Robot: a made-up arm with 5 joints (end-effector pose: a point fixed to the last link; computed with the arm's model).
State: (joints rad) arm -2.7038 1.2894 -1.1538 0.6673 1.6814
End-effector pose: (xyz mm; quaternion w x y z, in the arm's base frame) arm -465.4 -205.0 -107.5 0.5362 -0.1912 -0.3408 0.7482
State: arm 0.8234 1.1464 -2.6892 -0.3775 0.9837
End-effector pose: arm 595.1 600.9 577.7 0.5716 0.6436 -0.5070 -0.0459
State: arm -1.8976 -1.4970 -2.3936 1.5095 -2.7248
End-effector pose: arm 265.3 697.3 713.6 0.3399 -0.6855 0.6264 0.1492
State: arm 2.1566 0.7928 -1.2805 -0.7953 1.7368
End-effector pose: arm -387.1 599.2 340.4 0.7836 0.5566 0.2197 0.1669
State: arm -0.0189 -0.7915 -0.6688 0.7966 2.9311
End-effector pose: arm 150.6 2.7 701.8 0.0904 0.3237 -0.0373 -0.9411
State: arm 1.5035 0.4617 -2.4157 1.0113 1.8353
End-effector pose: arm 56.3 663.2 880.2 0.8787 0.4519 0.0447 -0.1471
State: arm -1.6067 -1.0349 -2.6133 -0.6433 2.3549
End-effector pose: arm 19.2 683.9 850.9 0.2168 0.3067 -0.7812 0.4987
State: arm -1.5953 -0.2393 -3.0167 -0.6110 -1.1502
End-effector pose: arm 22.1 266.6 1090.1 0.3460 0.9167 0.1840 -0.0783
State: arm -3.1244 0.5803 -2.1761 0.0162 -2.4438
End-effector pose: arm -750.3 -53.5 802.6 0.6636 -0.2485 0.6653 -0.2350
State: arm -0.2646 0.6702 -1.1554 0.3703 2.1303
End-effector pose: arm 625.8 -187.8 276.9 0.3641 0.0461 -0.0342 -0.9296
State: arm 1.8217 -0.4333 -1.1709 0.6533 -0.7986
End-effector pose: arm -97.9 317.1 895.2 0.2291 0.2241 -0.3991 0.8591
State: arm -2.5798 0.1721 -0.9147 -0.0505 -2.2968
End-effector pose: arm -462.1 -335.8 552.4 0.9132 -0.2498 0.2946 -0.1301
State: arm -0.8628 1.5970 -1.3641 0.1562 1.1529
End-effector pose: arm 311.3 -414.8 -258.9 0.5236 -0.0279 0.1913 -0.8297
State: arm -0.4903 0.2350 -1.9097 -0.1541 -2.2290
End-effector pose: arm 520.7 -251.9 944.8 0.3938 -0.7746 -0.1660 0.4662
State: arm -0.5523 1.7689 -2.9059 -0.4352 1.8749
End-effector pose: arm 725.3 -475.0 96.3 0.2471 0.4346 -0.5584 -0.6620
